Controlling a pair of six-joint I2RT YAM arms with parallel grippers.
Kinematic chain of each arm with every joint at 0, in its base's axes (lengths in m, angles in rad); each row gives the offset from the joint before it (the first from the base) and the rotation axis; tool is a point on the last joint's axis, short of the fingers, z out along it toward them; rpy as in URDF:
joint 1: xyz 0 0 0.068 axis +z
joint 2: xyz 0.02 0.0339 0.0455 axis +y
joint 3: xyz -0.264 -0.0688 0 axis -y
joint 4: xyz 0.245 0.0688 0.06 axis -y
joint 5: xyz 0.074 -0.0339 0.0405 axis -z
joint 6: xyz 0.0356 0 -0.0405 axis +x
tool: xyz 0 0 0 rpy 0 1.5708 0
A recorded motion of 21 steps. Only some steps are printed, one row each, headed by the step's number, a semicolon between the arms.
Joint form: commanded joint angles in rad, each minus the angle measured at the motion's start. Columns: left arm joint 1, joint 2, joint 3, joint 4, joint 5, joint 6; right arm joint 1, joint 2, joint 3, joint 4, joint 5, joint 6.
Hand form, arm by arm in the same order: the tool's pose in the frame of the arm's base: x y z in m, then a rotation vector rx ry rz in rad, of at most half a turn. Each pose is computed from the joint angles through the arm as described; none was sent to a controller.
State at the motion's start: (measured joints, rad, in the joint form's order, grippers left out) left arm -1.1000 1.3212 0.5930 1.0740 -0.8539 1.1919; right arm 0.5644 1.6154 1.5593 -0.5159 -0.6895 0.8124
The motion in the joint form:
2: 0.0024 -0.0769 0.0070 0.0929 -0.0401 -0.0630; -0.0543 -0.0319 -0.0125 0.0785 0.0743 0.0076
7: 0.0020 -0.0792 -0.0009 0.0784 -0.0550 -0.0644; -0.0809 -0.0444 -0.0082 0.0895 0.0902 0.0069
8: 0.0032 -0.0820 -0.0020 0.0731 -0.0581 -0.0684; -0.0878 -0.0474 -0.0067 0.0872 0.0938 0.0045
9: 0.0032 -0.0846 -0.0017 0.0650 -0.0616 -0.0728; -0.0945 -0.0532 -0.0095 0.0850 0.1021 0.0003
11: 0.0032 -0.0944 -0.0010 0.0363 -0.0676 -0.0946; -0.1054 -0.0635 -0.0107 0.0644 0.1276 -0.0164
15: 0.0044 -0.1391 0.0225 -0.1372 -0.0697 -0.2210; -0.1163 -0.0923 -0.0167 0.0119 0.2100 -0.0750
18: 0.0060 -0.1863 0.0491 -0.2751 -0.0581 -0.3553; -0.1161 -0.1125 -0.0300 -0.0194 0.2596 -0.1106
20: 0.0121 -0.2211 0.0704 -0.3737 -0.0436 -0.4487; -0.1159 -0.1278 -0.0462 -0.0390 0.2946 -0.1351
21: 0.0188 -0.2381 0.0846 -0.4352 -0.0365 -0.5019; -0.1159 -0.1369 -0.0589 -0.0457 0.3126 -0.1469
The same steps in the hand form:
2: 0.1390 -0.2105 0.3124 0.5181 1.1575 0.4943; 0.3060 0.1947 0.3814 -0.0836 2.2761 1.4017
7: 0.1389 -0.2099 0.3091 0.5275 1.1738 0.5094; 0.3089 0.1849 0.3880 -0.0545 2.2374 1.3790
8: 0.1390 -0.2093 0.3089 0.5260 1.1782 0.5103; 0.3095 0.1823 0.3893 -0.0477 2.2320 1.3711
9: 0.1390 -0.2091 0.3088 0.5260 1.1830 0.5107; 0.3094 0.1793 0.3900 -0.0390 2.2269 1.3575
11: 0.1388 -0.2084 0.3088 0.5256 1.1966 0.5036; 0.3087 0.1737 0.3909 -0.0216 2.2275 1.3156
15: 0.1387 -0.2074 0.3115 0.5373 1.2546 0.4479; 0.3035 0.1641 0.3928 -0.0042 2.2282 1.1904
18: 0.1370 -0.2040 0.3186 0.5113 1.2975 0.3607; 0.2984 0.1600 0.3915 -0.0017 2.2378 1.1155
20: 0.1363 -0.2001 0.3246 0.4906 1.3264 0.2999; 0.2947 0.1570 0.3888 0.0004 2.2485 1.0616
21: 0.1368 -0.1978 0.3275 0.4802 1.3474 0.2720; 0.2927 0.1554 0.3867 0.0019 2.2539 1.0340

